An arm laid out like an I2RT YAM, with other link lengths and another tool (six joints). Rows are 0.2 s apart.
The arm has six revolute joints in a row. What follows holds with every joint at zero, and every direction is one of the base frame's.
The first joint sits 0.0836 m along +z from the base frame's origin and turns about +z.
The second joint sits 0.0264 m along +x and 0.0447 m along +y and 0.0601 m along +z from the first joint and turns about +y.
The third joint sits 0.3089 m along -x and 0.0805 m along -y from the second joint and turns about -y.
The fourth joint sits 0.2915 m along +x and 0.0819 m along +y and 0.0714 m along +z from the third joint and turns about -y.
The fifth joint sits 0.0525 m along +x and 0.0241 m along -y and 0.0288 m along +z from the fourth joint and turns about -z.
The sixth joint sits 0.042 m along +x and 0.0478 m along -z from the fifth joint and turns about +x.
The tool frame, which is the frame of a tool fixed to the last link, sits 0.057 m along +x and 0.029 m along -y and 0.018 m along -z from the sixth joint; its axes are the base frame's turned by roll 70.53, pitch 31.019 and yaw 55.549 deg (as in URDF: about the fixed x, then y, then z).
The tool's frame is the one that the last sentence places.
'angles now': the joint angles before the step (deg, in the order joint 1, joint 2, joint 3, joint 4, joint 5, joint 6). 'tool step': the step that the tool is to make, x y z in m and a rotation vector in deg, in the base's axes. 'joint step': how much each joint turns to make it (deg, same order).
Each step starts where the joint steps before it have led.
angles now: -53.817 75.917 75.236 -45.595 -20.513 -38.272
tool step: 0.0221 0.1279 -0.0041 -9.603 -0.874 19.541
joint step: 22.492 -14.919 -12.475 3.825 6.523 -2.849
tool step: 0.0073 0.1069 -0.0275 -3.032 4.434 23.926
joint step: 23.339 -4.492 -6.360 -2.085 2.438 -3.703
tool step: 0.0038 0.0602 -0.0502 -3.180 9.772 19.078
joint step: 12.712 4.001 -4.852 -2.350 -1.532 -7.263
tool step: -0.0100 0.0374 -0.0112 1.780 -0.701 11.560
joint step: 6.830 -1.075 -2.864 1.943 -4.070 -3.033
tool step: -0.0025 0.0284 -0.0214 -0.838 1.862 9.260
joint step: 5.312 2.613 -2.187 1.649 -1.879 -3.673
